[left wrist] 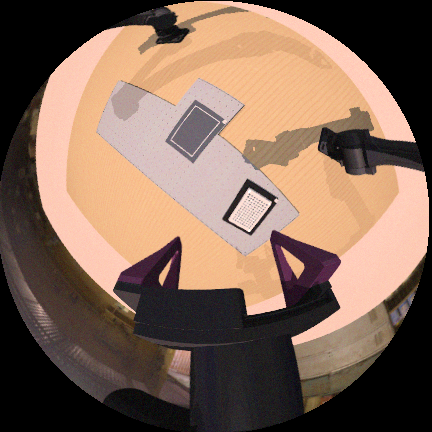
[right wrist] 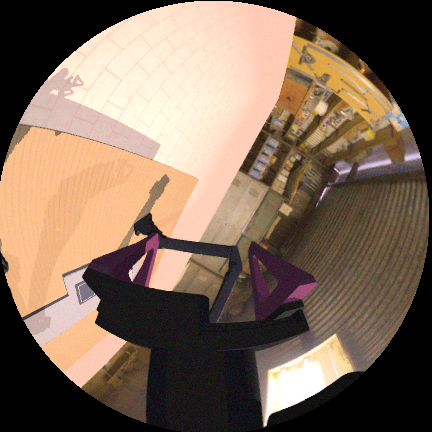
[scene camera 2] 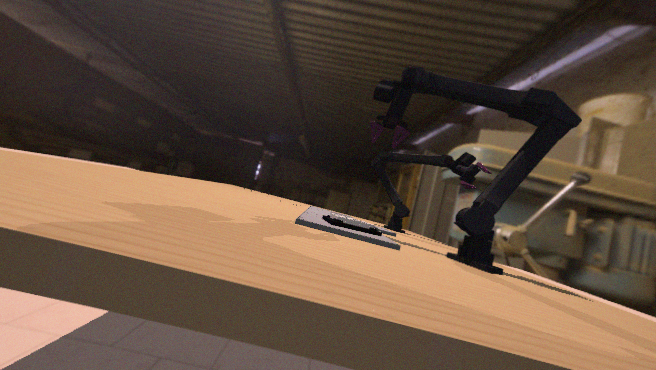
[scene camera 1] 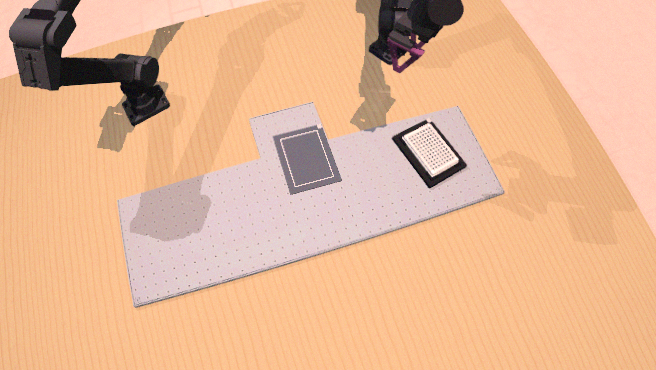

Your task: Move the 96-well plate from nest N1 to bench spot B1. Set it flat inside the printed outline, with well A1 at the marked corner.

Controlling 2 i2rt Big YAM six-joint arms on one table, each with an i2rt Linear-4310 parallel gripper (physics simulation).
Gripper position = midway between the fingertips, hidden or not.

Observation:
My left gripper (left wrist: 226, 238) is open, with nothing in its grasp. My right gripper (right wrist: 204, 242) is open and holds nothing. A white well plate (scene camera 1: 432, 152) rests on a black N1 pad (scene camera 1: 405, 150). Also in view: a B1 outline (scene camera 1: 306, 158).
The white well plate is seen too in the left wrist view (left wrist: 252, 205). The B1 outline also shows in the left wrist view (left wrist: 198, 125).

